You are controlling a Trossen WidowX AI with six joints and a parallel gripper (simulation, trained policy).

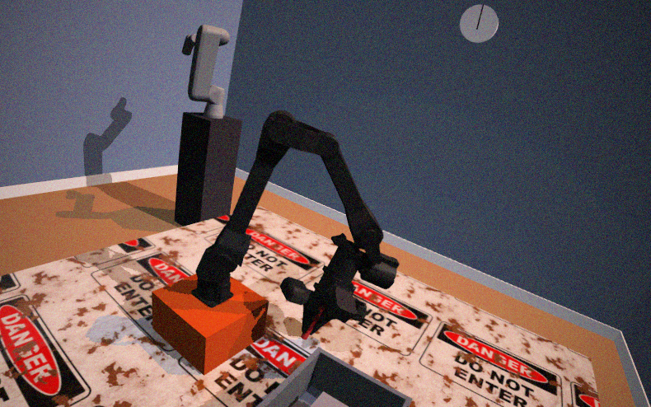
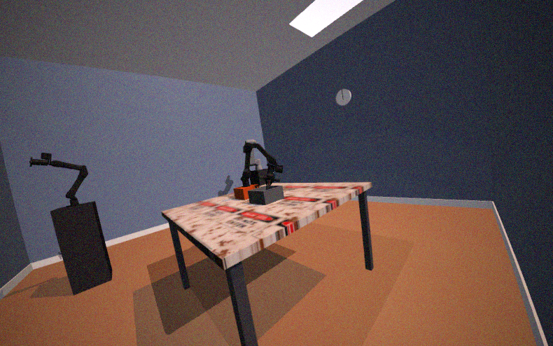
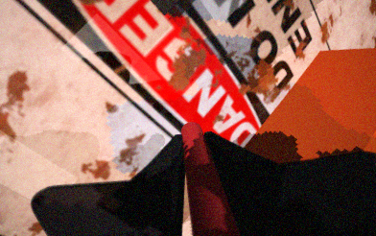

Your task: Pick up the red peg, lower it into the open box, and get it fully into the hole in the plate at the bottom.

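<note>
The grey box lies 150 mm to the right of my gripper tip, 150 mm ahead of it and 30 mm below it. From my gripper tip the other things lie so: red peg 30 mm above, 10 mm to the left.
</note>
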